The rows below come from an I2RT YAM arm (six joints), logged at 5 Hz.
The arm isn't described. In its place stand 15 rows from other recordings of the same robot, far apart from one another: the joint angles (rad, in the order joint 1, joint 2, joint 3, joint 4, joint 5, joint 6), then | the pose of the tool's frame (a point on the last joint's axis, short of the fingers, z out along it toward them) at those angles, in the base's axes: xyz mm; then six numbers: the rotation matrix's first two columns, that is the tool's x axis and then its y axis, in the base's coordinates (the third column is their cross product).
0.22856 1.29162 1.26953 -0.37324 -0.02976 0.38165 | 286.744 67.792 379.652 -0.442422 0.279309 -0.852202 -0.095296 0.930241 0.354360
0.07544 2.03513 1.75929 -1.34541 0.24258 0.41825 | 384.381 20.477 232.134 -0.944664 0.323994 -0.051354 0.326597 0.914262 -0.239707
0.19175 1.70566 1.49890 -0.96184 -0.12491 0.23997 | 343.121 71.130 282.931 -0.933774 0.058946 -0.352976 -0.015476 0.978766 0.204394
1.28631 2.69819 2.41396 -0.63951 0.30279 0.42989 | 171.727 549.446 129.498 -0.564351 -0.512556 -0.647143 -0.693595 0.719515 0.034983
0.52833 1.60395 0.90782 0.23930 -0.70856 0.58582 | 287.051 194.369 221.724 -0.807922 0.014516 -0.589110 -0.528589 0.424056 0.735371
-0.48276 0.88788 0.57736 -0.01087 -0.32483 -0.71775 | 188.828 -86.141 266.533 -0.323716 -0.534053 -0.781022 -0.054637 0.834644 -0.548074
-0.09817 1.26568 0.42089 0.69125 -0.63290 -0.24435 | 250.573 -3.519 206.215 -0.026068 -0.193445 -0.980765 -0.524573 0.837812 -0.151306
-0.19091 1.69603 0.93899 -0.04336 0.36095 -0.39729 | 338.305 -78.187 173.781 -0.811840 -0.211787 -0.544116 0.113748 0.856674 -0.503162
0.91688 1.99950 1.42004 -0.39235 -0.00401 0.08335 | 261.087 340.901 179.142 -0.566848 -0.602760 -0.561573 -0.750490 0.658970 0.050239
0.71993 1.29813 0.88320 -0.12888 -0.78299 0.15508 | 195.630 204.958 272.548 -0.526626 -0.316205 -0.789100 -0.850049 0.185990 0.492772
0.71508 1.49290 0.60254 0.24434 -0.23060 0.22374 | 211.356 194.319 158.598 -0.615418 -0.248346 -0.748054 -0.655921 0.687633 0.311334
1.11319 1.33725 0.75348 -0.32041 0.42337 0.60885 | 128.971 228.783 201.695 -0.688419 -0.217656 -0.691885 -0.380285 0.920599 0.088775
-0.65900 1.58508 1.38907 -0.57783 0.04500 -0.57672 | 278.994 -218.108 312.038 -0.810593 -0.061191 -0.582404 0.232800 0.878893 -0.416354
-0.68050 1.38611 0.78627 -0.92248 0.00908 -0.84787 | 165.299 -134.223 174.763 -0.985659 -0.166847 -0.025258 -0.165696 0.985268 -0.042337
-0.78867 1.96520 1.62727 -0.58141 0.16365 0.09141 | 305.038 -315.270 245.838 -0.487862 0.618852 -0.615640 0.817508 0.571187 -0.073665
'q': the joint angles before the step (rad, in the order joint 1, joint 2, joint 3, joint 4, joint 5, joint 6). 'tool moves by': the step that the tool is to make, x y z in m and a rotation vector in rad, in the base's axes. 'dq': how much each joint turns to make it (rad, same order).
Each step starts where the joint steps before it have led.
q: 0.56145 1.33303 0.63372 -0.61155 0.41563 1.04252
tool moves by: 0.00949 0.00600 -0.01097 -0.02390 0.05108 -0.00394
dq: -0.00077 0.09592 0.03186 0.00605 -0.00603 0.00511
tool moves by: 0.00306 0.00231 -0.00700 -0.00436 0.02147 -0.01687
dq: 0.00083 0.04371 0.00785 0.00723 -0.00430 0.02051
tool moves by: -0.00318 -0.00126 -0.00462 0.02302 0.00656 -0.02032
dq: -0.00001 -0.00126 -0.02134 0.01679 -0.01917 0.02594
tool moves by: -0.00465 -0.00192 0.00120 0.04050 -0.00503 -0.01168
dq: -0.00053 -0.03230 -0.02199 0.00903 -0.02911 0.01784
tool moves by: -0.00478 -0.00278 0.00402 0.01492 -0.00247 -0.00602
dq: -0.00070 -0.03719 -0.01170 -0.01818 -0.01009 0.00788
